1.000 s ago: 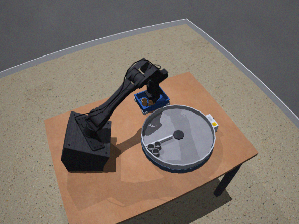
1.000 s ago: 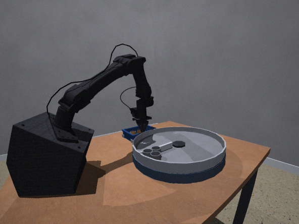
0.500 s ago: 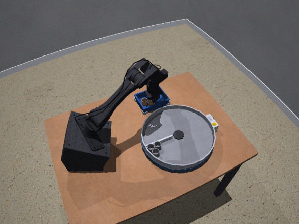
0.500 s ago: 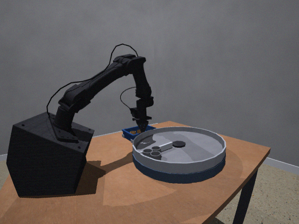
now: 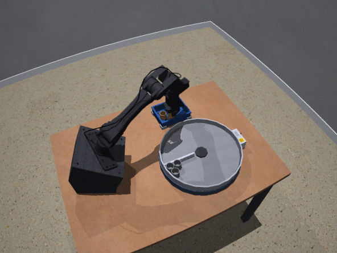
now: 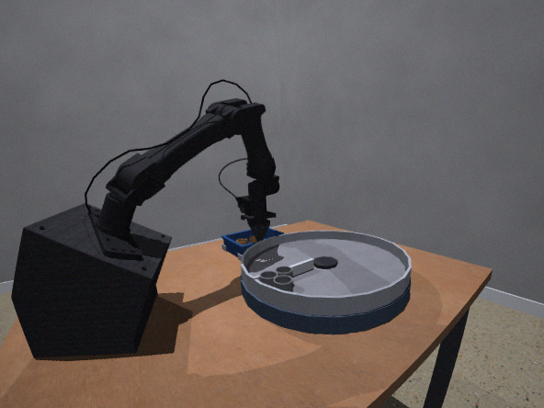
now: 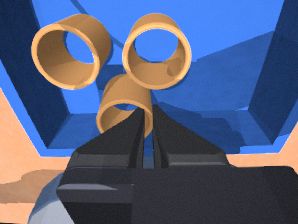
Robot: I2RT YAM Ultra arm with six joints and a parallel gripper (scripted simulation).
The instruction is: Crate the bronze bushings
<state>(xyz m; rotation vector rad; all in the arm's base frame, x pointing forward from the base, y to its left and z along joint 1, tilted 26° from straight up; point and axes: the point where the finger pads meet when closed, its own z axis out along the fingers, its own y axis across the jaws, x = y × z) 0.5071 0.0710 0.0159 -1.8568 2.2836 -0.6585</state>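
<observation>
My gripper is now 2 cm short of the blue crate, 4 cm to the right of it and 2 cm above it. Round my hand: grey turntable 6 cm behind, 29 cm to the right, 1 cm above.
</observation>
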